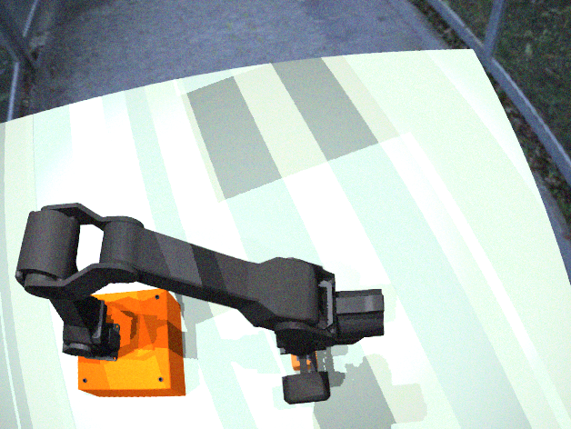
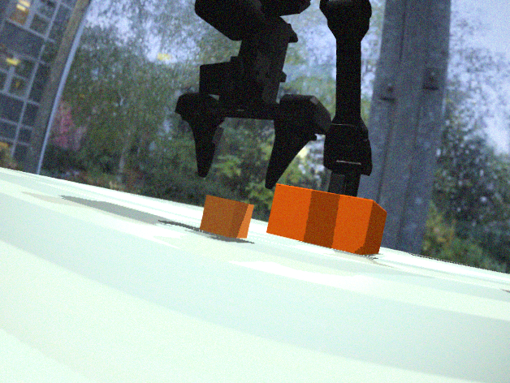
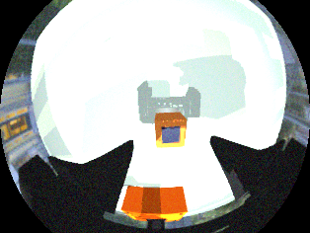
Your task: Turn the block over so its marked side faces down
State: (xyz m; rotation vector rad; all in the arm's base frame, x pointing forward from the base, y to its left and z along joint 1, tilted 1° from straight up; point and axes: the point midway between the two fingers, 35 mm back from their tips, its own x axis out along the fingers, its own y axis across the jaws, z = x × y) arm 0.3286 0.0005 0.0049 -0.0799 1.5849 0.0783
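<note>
My gripper tip is 30 mm above the orange block.
</note>
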